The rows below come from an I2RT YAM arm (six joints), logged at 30 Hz.
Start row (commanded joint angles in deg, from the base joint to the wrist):
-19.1, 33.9, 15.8, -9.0, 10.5, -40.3
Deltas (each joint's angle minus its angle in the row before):
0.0, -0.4, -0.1, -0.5, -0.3, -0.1
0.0, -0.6, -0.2, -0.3, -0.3, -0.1
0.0, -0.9, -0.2, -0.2, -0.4, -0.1
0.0, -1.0, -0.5, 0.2, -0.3, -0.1
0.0, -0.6, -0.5, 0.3, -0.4, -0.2
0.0, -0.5, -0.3, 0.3, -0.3, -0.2
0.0, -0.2, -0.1, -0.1, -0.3, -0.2
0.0, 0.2, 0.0, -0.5, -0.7, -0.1
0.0, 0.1, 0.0, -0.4, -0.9, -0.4
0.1, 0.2, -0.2, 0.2, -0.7, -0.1
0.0, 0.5, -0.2, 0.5, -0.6, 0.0
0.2, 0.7, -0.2, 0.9, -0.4, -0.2
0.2, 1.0, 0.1, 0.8, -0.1, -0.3
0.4, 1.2, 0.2, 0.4, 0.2, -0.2
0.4, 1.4, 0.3, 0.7, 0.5, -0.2
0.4, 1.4, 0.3, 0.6, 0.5, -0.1
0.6, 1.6, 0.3, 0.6, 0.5, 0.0
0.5, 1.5, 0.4, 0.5, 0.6, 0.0
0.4, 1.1, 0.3, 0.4, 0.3, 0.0
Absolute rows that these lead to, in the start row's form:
-19.1, 33.5, 15.7, -9.5, 10.2, -40.4
-19.1, 32.9, 15.5, -9.8, 9.9, -40.5
-19.1, 32.0, 15.3, -10.0, 9.5, -40.6
-19.1, 31.0, 14.8, -9.8, 9.2, -40.7
-19.1, 30.4, 14.3, -9.5, 8.8, -40.9
-19.1, 29.9, 14.0, -9.2, 8.5, -41.1
-19.1, 29.7, 13.9, -9.3, 8.2, -41.3
-19.1, 29.9, 13.9, -9.8, 7.5, -41.4
-19.1, 30.0, 13.9, -10.2, 6.6, -41.8
-19.0, 30.2, 13.7, -10.0, 5.9, -41.9
-19.0, 30.7, 13.5, -9.5, 5.3, -41.9
-18.8, 31.4, 13.3, -8.6, 4.9, -42.1
-18.6, 32.4, 13.4, -7.8, 4.8, -42.4
-18.2, 33.6, 13.6, -7.4, 5.0, -42.6
-17.8, 35.0, 13.9, -6.7, 5.5, -42.8
-17.4, 36.4, 14.2, -6.1, 6.0, -42.9
-16.8, 38.0, 14.5, -5.5, 6.5, -42.9
-16.3, 39.5, 14.9, -5.0, 7.1, -42.9
-15.9, 40.6, 15.2, -4.6, 7.4, -42.9

